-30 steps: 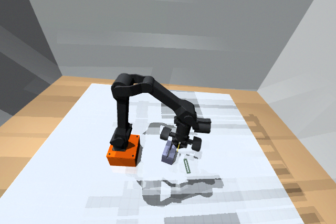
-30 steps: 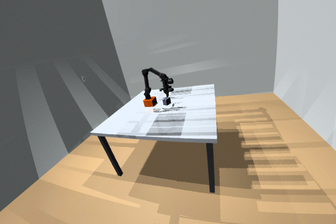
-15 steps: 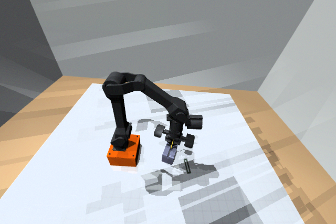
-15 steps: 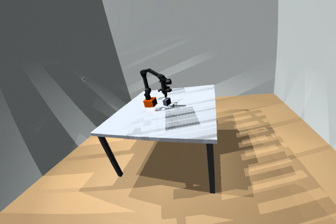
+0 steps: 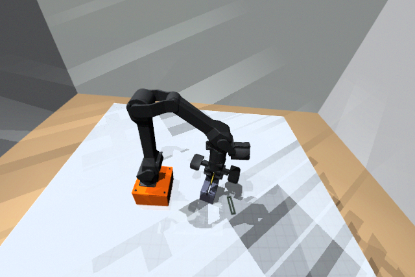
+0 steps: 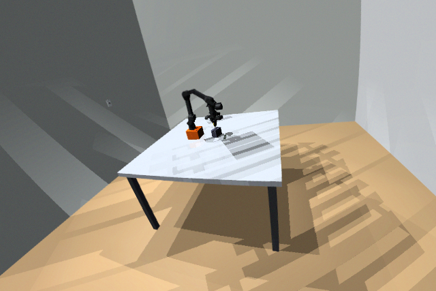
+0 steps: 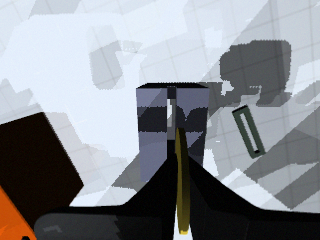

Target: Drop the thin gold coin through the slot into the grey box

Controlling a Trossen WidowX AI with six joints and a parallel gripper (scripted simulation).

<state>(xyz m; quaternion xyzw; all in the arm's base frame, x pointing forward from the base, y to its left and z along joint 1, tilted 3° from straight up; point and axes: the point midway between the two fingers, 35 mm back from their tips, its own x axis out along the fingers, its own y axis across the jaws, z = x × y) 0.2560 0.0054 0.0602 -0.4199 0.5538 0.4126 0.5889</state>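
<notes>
Right now the gold coin is 20 mm above my gripper tip.
</notes>
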